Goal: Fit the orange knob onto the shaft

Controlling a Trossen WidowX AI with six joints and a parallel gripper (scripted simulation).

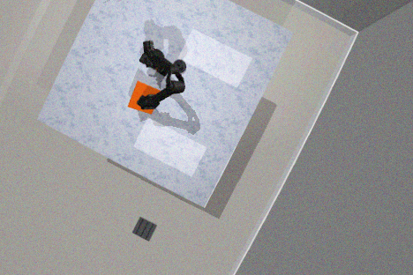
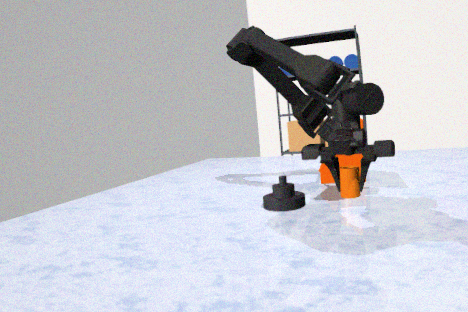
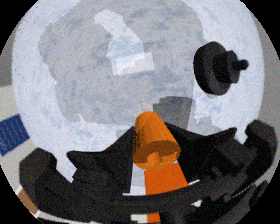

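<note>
Now: gripper tip 8 cm short of the dark round pedestal, 12 cm to the left of it and 2 cm below it. Round my gripper tip: orange knob: 2 cm above.
</note>
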